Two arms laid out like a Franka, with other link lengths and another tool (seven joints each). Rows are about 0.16 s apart.
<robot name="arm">
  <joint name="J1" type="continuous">
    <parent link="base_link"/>
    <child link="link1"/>
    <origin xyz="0 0 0.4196" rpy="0 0 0"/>
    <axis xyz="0 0 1"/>
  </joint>
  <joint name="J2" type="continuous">
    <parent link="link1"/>
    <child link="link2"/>
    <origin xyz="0 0 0" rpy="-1.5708 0 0"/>
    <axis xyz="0 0 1"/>
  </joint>
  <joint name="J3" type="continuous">
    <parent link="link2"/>
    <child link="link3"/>
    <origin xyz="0 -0.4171 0" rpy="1.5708 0 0"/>
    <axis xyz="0 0 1"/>
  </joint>
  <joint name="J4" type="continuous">
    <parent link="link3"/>
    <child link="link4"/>
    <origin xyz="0.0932 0 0" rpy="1.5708 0 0"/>
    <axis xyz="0 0 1"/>
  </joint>
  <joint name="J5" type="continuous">
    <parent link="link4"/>
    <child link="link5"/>
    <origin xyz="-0.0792 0.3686 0" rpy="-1.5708 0 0"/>
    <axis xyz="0 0 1"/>
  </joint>
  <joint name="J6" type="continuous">
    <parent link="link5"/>
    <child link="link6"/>
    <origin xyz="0 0 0" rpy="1.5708 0 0"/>
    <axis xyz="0 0 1"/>
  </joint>
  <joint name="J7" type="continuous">
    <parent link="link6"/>
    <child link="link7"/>
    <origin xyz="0.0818 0 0" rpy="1.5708 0 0"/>
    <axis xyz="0 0 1"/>
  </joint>
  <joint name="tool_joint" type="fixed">
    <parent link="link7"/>
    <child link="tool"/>
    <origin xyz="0.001 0.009 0.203" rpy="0 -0.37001 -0.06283"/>
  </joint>
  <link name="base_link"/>
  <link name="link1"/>
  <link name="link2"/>
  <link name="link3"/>
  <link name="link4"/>
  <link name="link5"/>
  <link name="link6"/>
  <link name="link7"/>
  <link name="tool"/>
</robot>
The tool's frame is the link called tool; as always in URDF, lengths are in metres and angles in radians. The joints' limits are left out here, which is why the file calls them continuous.
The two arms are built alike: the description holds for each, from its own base.
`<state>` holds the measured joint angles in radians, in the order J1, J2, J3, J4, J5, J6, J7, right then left.
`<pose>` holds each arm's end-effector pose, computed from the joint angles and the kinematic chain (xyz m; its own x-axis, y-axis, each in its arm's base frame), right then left.
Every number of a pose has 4 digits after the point.
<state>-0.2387 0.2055 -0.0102 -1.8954 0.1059 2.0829 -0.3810 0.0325 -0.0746 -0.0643 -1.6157 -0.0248 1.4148 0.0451</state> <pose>0.5994 -0.1456 0.4863 0.9254 0.1644 -0.3415 0.1422 -0.9858 -0.0892 0.4834 -0.0311 0.7210 0.8789 -0.0214 -0.4765 -0.0148 -0.9997 0.0178</pose>
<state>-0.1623 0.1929 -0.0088 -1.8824 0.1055 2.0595 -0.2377 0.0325 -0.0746 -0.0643 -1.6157 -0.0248 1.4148 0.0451</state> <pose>0.6061 -0.0982 0.4978 0.9302 0.1068 -0.3511 0.0793 -0.9926 -0.0918 0.4834 -0.0311 0.7210 0.8789 -0.0214 -0.4765 -0.0148 -0.9997 0.0178</pose>
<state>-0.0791 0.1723 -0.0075 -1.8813 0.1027 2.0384 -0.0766 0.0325 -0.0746 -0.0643 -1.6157 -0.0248 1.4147 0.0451</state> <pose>0.6051 -0.0465 0.5092 0.9304 0.0386 -0.3644 0.0057 -0.9958 -0.0911 0.4834 -0.0311 0.7210 0.8788 -0.0214 -0.4766 -0.0148 -0.9997 0.0178</pose>
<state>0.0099 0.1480 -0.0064 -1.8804 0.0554 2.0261 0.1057 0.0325 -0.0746 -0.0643 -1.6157 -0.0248 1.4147 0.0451</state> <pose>0.6006 0.0013 0.5232 0.9298 -0.0416 -0.3658 -0.0637 -0.9968 -0.0486 0.4834 -0.0311 0.7210 0.8788 -0.0214 -0.4766 -0.0148 -0.9997 0.0178</pose>
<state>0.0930 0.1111 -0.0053 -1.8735 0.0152 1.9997 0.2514 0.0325 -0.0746 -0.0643 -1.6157 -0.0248 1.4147 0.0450</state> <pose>0.5900 0.0453 0.5462 0.9319 -0.0944 -0.3501 -0.1067 -0.9942 -0.0159 0.4834 -0.0311 0.7210 0.8789 -0.0213 -0.4766 -0.0147 -0.9997 0.0177</pose>
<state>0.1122 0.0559 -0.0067 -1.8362 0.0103 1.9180 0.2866 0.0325 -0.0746 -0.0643 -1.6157 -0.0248 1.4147 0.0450</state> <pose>0.5741 0.0536 0.5887 0.9341 -0.1089 -0.3399 -0.1211 -0.9925 -0.0149 0.4834 -0.0311 0.7210 0.8789 -0.0213 -0.4766 -0.0147 -0.9997 0.0177</pose>
